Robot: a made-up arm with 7 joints.
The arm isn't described. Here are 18 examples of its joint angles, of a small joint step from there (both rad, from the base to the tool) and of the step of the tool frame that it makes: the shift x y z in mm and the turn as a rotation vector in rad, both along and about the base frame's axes.
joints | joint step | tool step
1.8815 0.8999 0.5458 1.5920 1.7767 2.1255 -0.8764 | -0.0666 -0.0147 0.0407 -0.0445 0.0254 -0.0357 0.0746 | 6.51 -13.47 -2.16 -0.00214 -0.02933 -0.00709
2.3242 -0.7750 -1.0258 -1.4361 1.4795 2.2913 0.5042 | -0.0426 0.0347 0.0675 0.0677 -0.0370 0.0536 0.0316 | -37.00 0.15 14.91 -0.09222 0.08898 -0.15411
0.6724 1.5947 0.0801 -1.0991 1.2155 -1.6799 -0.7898 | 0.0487 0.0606 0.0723 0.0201 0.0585 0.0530 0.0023 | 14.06 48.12 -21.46 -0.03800 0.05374 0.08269
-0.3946 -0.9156 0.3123 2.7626 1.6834 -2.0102 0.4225 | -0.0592 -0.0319 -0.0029 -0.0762 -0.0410 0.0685 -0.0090 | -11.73 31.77 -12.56 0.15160 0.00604 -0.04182
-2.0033 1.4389 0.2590 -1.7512 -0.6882 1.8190 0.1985 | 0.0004 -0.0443 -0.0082 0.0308 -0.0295 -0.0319 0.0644 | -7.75 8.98 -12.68 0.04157 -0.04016 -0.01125
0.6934 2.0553 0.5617 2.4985 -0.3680 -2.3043 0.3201 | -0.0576 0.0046 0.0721 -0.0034 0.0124 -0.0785 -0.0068 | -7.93 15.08 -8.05 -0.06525 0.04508 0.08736
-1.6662 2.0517 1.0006 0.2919 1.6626 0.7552 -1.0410 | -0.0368 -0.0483 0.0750 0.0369 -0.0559 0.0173 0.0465 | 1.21 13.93 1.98 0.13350 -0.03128 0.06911
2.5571 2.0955 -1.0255 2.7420 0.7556 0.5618 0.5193 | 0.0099 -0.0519 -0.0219 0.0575 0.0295 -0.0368 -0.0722 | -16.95 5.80 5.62 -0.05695 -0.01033 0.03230
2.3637 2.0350 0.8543 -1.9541 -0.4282 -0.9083 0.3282 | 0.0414 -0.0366 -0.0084 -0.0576 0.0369 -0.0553 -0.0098 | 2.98 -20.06 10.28 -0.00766 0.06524 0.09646
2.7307 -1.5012 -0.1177 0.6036 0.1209 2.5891 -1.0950 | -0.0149 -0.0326 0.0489 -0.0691 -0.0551 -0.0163 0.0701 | -7.09 -0.45 -1.80 0.07192 -0.05504 -0.00091
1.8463 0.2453 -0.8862 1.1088 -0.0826 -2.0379 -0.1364 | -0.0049 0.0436 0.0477 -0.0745 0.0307 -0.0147 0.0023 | -8.64 10.27 23.94 0.04262 0.10668 -0.08266
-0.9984 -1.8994 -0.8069 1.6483 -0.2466 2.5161 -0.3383 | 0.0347 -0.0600 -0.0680 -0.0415 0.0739 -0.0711 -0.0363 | 40.78 9.58 -4.64 -0.02531 -0.02450 -0.15250
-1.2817 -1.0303 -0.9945 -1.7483 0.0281 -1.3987 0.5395 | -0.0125 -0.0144 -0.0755 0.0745 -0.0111 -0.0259 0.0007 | 29.89 -6.58 19.21 -0.02287 0.08422 0.04078
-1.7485 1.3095 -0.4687 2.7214 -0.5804 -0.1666 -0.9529 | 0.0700 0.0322 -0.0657 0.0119 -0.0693 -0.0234 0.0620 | -3.06 -18.95 -3.92 -0.02176 0.07817 0.02490
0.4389 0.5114 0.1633 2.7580 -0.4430 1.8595 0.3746 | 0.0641 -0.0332 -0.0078 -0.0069 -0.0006 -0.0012 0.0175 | -9.57 3.37 10.05 -0.03629 -0.01899 -0.03931
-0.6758 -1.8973 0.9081 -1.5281 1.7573 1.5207 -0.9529 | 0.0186 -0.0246 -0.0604 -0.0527 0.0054 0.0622 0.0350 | 1.65 13.14 17.68 -0.02217 0.04481 0.02494
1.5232 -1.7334 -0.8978 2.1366 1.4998 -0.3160 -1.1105 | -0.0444 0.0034 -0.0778 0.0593 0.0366 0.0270 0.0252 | 12.41 23.47 2.75 0.01376 -0.00024 -0.10062
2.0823 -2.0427 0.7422 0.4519 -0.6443 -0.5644 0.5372 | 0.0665 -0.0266 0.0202 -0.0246 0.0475 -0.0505 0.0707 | -1.56 -2.70 10.63 -0.00233 0.08319 0.03683
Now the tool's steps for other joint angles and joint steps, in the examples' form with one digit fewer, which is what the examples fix.
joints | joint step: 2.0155 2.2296 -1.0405 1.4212 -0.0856 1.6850 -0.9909 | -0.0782 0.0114 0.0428 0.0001 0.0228 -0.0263 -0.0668
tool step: 10.1 -24.5 -2.7 -0.0311 0.0572 -0.1007
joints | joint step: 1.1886 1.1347 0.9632 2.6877 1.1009 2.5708 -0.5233 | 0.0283 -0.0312 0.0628 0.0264 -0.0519 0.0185 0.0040
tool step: -0.5 3.8 -13.7 -0.0053 0.0308 -0.0758
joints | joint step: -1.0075 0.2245 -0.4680 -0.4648 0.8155 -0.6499 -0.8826 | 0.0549 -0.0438 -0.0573 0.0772 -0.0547 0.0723 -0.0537
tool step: -19.0 40.8 33.9 -0.1895 0.0179 -0.0946
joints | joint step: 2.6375 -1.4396 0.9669 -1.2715 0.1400 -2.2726 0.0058 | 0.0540 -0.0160 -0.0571 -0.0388 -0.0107 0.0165 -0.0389
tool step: -7.3 -12.3 -20.0 -0.0059 -0.0449 -0.0142
